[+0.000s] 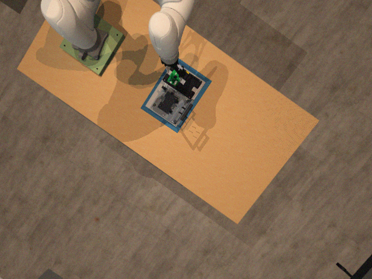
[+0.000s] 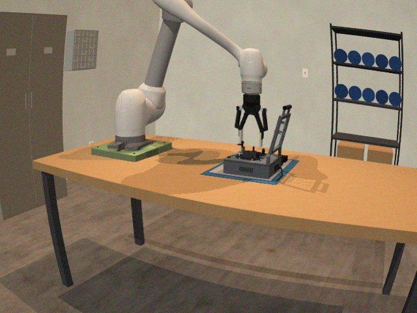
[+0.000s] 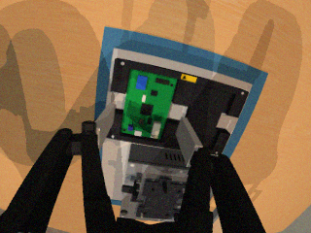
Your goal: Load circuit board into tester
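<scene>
Now: the green circuit board 70 mm below my hand. Round my hand: lid 160 mm ahead, 190 mm to the right, 90 mm above; latch hook 20 mm behind, 110 mm to the right; grey tester 70 mm ahead, 140 mm to the right, 20 mm above.
</scene>
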